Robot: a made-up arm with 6 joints. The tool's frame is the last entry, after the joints.
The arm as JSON. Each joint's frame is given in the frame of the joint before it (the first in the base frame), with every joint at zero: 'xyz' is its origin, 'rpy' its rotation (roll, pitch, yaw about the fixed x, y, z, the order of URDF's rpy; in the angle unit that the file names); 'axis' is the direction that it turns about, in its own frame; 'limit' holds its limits. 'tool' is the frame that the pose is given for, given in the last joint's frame.
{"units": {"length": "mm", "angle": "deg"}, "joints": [
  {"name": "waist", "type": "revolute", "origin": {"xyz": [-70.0, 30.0, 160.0], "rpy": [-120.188, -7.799, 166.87]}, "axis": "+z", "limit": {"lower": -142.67, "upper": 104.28}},
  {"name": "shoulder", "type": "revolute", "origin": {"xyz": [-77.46, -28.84, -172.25], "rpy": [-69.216, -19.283, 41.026]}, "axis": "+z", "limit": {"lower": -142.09, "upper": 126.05}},
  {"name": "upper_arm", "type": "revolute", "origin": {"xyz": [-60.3, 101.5, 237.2], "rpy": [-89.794, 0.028, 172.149]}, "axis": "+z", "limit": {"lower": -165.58, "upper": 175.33}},
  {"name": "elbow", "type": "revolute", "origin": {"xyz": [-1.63, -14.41, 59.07], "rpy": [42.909, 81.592, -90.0]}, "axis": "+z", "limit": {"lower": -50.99, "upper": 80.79}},
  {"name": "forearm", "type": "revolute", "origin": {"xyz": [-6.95, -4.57, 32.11], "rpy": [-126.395, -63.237, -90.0]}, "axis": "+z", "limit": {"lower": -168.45, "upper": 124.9}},
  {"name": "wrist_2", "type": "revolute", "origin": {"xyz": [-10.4, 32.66, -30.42], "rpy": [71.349, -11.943, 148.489]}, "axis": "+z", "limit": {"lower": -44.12, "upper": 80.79}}
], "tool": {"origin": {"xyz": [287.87, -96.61, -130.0], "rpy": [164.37, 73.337, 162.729]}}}
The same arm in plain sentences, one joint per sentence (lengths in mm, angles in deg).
The arm has six revolute joints in a row. What follows holds with every joint at zero, and every direction is one of the base frame's. Joint 1 is mounted 70.0 mm along -x and 30.0 mm along +y and 160.0 mm along +z from the base frame's origin and rotates about the direction (-0.262795, -0.826284, -0.49819), from -142.67 to 104.28 deg. Joint 2 is mounted 120.0 mm along +x and 110.0 mm along +y and 100.0 mm along +z from joint 1 and rotates about the direction (0.589389, -0.110298, -0.800285), from -142.09 to 126.05 deg. Joint 3 is mounted 210.0 mm along +x and 60.0 mm along +y and 150.0 mm along -z from joint 2 and rotates about the direction (-0.121904, -0.991636, 0.042402), from -165.58 to 175.33 deg. Joint 4 is mounted 60.0 mm along -y and 10.0 mm along -z from joint 3 and rotates about the direction (-0.128695, -0.134195, -0.982563), from -50.99 to 80.79 deg. Joint 5 is mounted 10.0 mm along -x and 10.0 mm along -y and 30.0 mm along -z from joint 4 and rotates about the direction (-0.312887, 0.931461, 0.185692), from -168.45 to 124.90 deg. Joint 6 is mounted 10.0 mm along -x and 40.0 mm along -y and 20.0 mm along +z from joint 5 and rotates about -x, from -44.12 to 80.79 deg. The tool frame, which is the frame that the pose is given for, is mounted 130.0 mm along +x and 90.0 mm along -y and 290.0 mm along +z from joint 6; its axes are the base frame's turned by roll 0.99, pitch 16.00 and yaw 4.71 deg (as in URDF: about the fixed x, then y, then z).
